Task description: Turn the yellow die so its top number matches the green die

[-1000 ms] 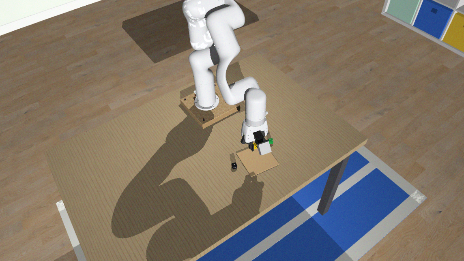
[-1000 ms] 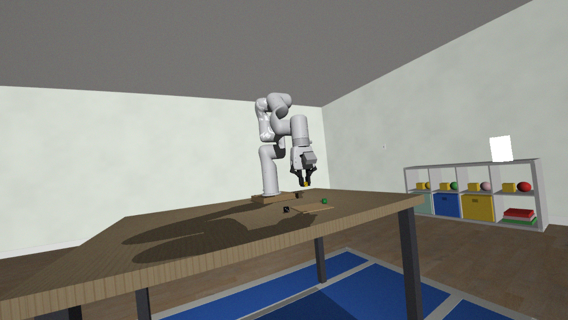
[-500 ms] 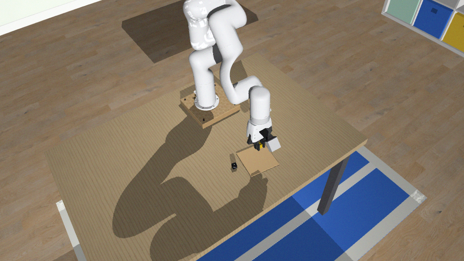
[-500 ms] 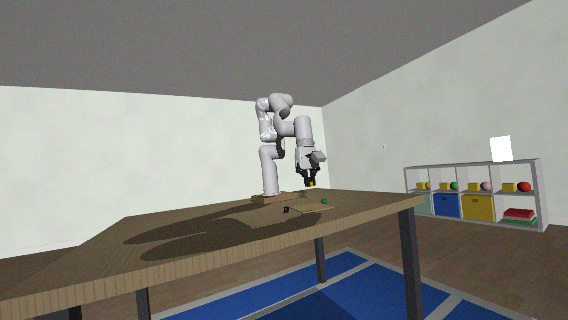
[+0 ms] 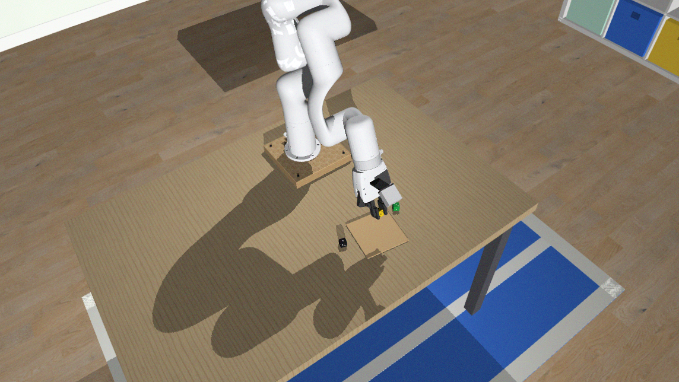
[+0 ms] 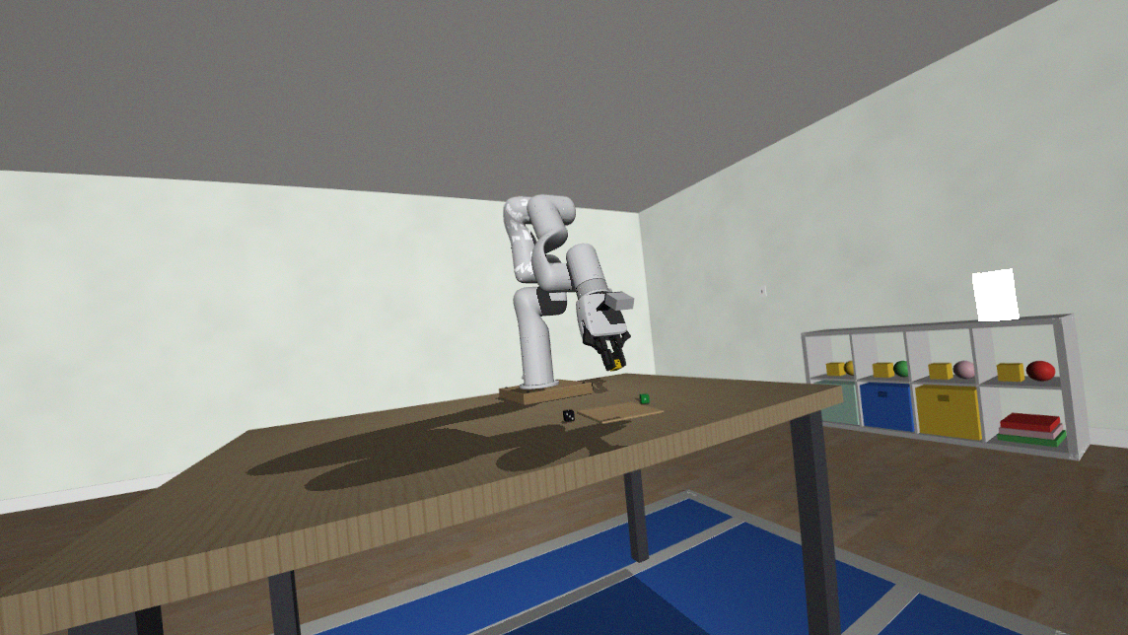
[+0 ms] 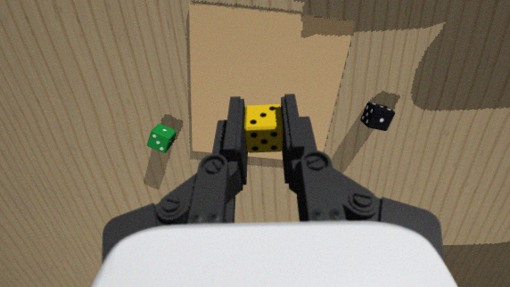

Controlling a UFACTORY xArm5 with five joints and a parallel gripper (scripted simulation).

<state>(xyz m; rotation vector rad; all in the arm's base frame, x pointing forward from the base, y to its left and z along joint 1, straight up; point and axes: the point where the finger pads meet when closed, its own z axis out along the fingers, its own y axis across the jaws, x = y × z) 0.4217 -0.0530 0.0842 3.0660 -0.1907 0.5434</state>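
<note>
Right now my hand is 1 cm above the yellow die. Also, from my hand: tan mat 12 cm below; then green die 11 cm to the left, 11 cm below, 3 cm behind; then black die 11 cm below, 10 cm to the right, 4 cm behind.
</note>
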